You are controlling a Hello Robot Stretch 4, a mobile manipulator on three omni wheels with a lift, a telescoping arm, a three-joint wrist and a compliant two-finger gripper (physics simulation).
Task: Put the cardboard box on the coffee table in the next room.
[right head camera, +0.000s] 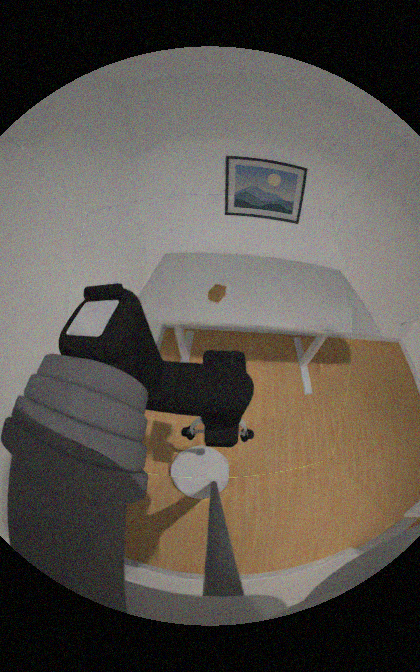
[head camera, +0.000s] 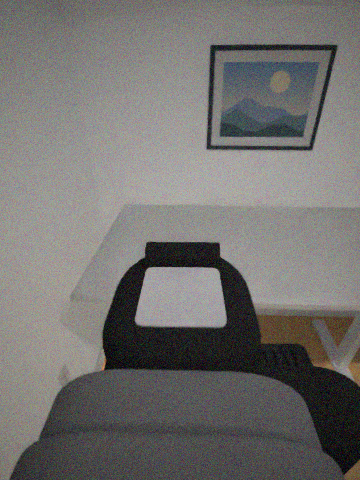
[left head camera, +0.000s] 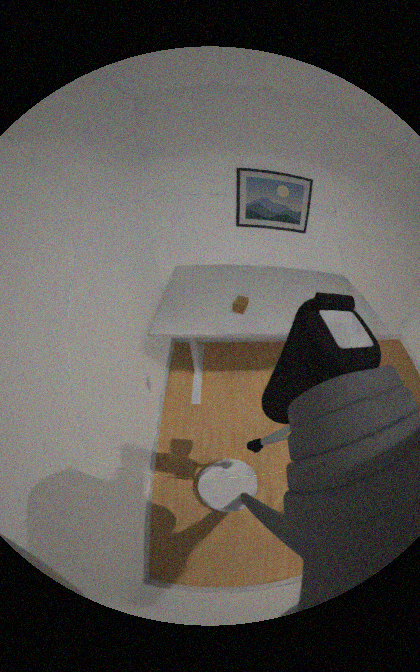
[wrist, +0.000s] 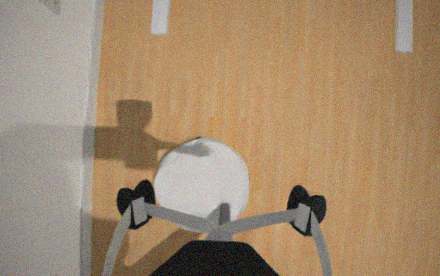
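The cardboard box (left head camera: 240, 304) (right head camera: 217, 293) is small and brown and rests on the white table (head camera: 300, 260) (left head camera: 200, 320) (right head camera: 300, 300), left of its middle. In the head camera view my wrist and arm cover that part of the table, and the box does not show. My gripper (right head camera: 217, 433) (wrist: 221, 199) is open and empty, its fingers wide apart. It points down above the floor, in front of the table and lower than its top. In the left head view one fingertip shows; the rest is hidden behind the arm. The coffee table does not show in these views.
A white round disc (left head camera: 220, 485) (right head camera: 195, 467) (wrist: 200, 175) lies below the gripper at floor level. A wall (left head camera: 90, 350) (wrist: 40, 90) runs close along the left. The table's legs (left head camera: 197, 380) (right head camera: 306, 375) stand ahead on the wooden floor. A framed picture (head camera: 265, 100) hangs behind the table.
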